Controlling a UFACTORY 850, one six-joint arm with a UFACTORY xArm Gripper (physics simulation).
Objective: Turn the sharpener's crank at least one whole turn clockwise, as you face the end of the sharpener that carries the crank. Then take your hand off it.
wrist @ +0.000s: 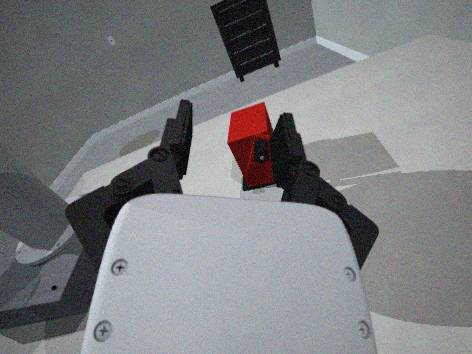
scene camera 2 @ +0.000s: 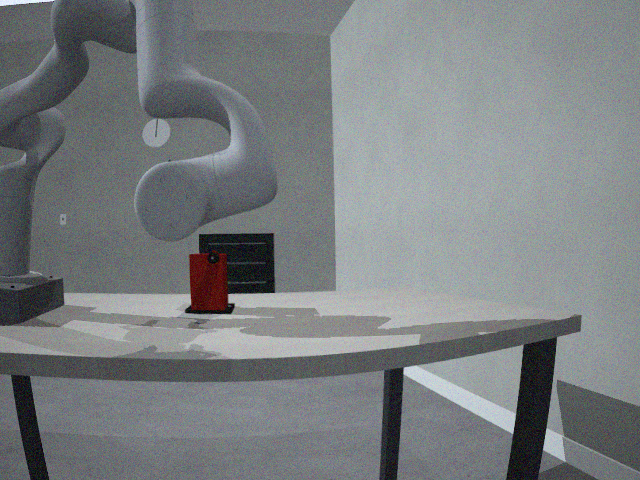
Labels:
same spot on red sharpener: [scene camera 2: 212, 298] = [wrist: 268, 173]

